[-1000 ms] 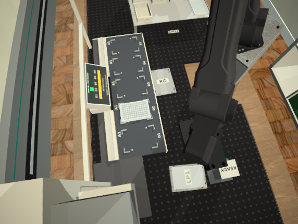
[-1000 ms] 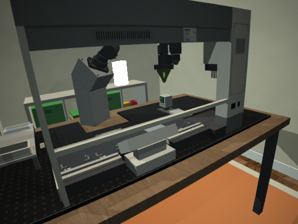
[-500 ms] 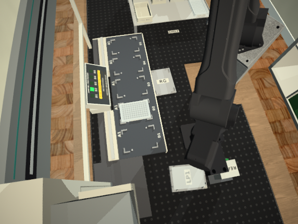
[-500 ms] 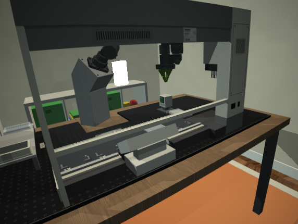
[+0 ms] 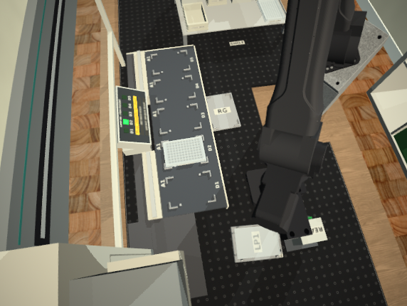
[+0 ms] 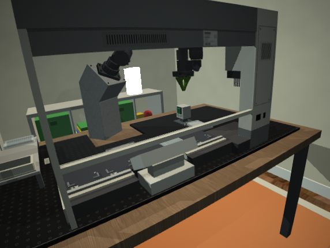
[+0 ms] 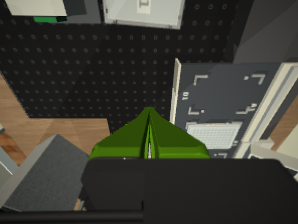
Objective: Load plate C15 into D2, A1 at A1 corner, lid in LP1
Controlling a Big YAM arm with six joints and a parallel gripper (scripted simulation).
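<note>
Now: the green-lit key 150 mm behind my hand, 40 mm to the left of it and 150 mm below it. The rest, counted from my hand: sample plate: 200 mm ahead, 170 mm to the right, 180 mm below; then lid park LP1: 30 mm behind, 100 mm to the left, 230 mm below; then clear plate lid: 30 mm behind, 100 mm to the left, 220 mm below.
</note>
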